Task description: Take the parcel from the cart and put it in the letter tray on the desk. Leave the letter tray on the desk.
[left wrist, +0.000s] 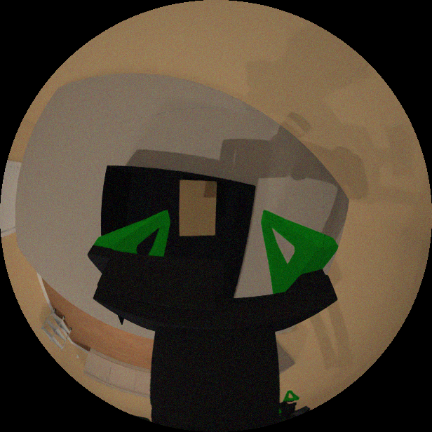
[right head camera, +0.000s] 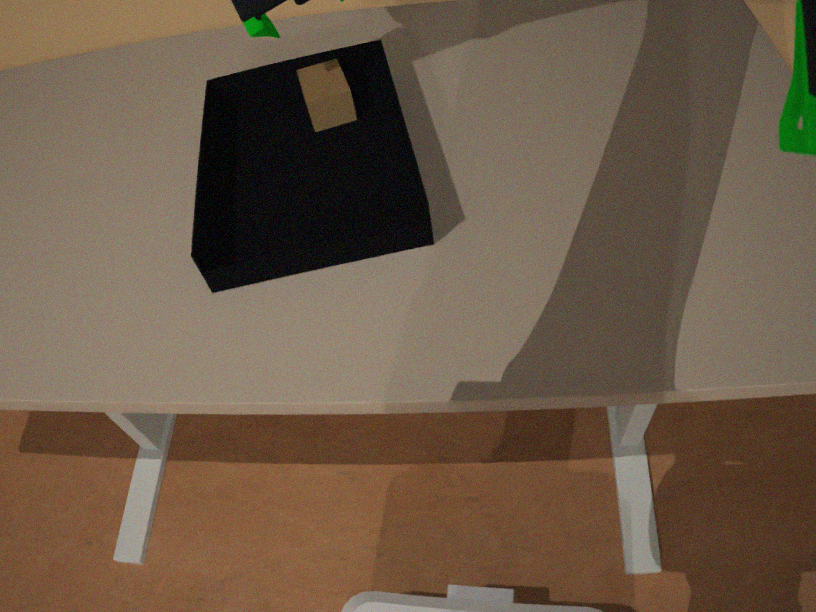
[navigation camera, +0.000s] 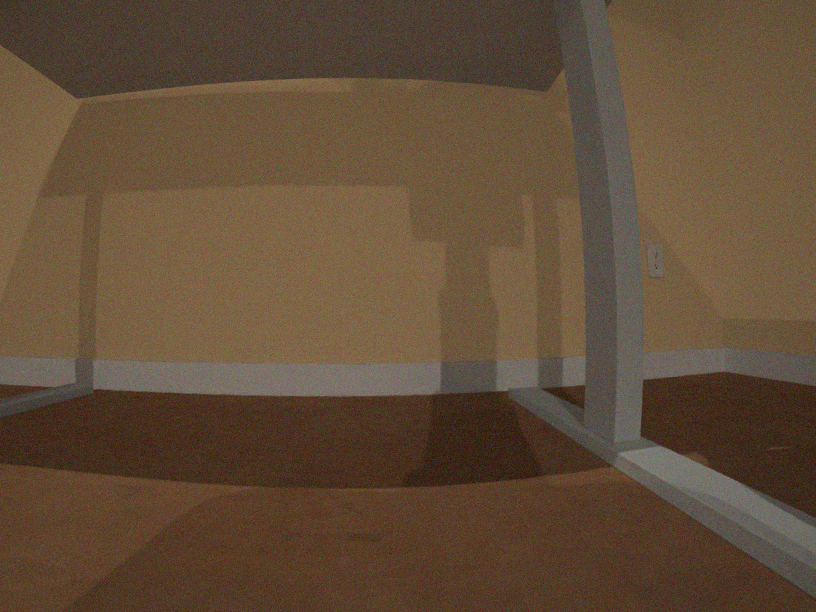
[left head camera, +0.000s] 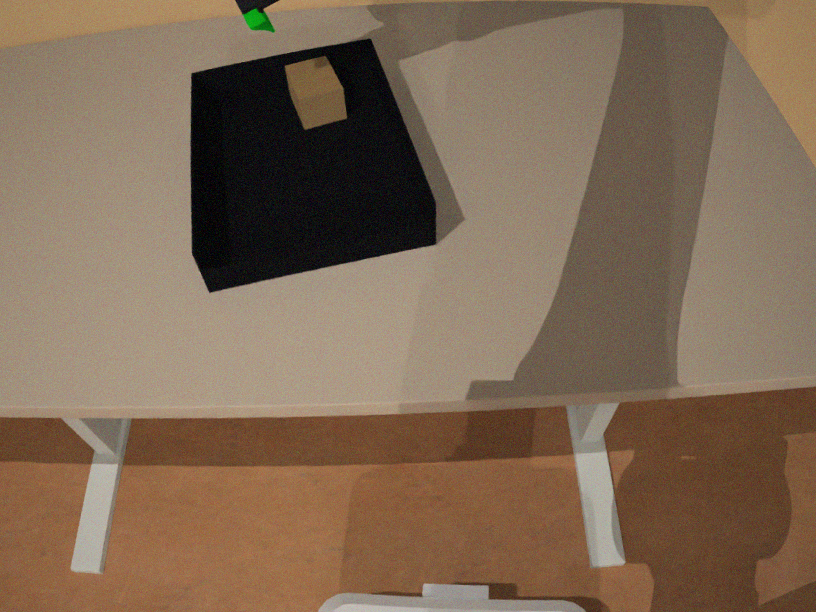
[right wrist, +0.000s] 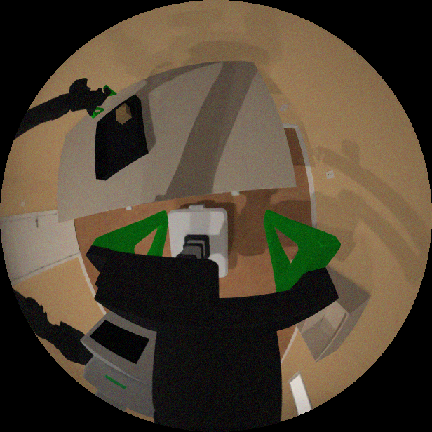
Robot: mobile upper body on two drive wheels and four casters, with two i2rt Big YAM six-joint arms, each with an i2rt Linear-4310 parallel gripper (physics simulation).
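Places are measured from the left arm's base along level axes (x left, y down, z back), in millimetres.
Pixels of known places: left gripper, fingertip midpoint: (right head camera: pixel 308 15) (left head camera: pixel 305 10).
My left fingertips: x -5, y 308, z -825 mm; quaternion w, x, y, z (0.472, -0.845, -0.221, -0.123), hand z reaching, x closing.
Observation:
For each thing: its top centre in the pictures, then the offset to it from my left fingertips. "pt": a spot on its surface instead. Level surfaces: height alone.
- brown parcel, top centre: (left head camera: pixel 312 76) (right head camera: pixel 322 79) dx +3, dy +99, dz +2 mm
- black letter tray, top centre: (left head camera: pixel 294 126) (right head camera: pixel 298 129) dx +3, dy +86, dz +127 mm
- desk, surface height: dy +151 mm
- desk leg, surface spot: (navigation camera: pixel 612 263) pt dx -525, dy +805, dz +70 mm
The brown parcel (left head camera: pixel 316 92) (right head camera: pixel 327 95) (left wrist: pixel 197 207) (right wrist: pixel 123 114) lies inside the black letter tray (left head camera: pixel 329 250) (right head camera: pixel 329 250) (left wrist: pixel 235 215) (right wrist: pixel 120 155), near its far side. The tray stands on the desk (left head camera: pixel 131 342) (right head camera: pixel 131 342) (left wrist: pixel 60 150) (right wrist: pixel 250 150). My left gripper (left wrist: pixel 215 215) (right wrist: pixel 109 101) is open and empty, above and apart from the parcel. One green fingertip of it shows at the top of both head views. My right gripper (right wrist: pixel 215 215) is open and empty, off to the right of the tray. I cannot make out which thing is the cart.
A white rounded base (left head camera: pixel 454 602) (right head camera: pixel 481 602) (right wrist: pixel 217 225) stands in front of the desk. In the right wrist view, a grey machine (right wrist: pixel 120 385) is at the lower left and a beige open box (right wrist: pixel 357 300) at the lower right. A desk leg (navigation camera: pixel 612 263) rises in the navigation view.

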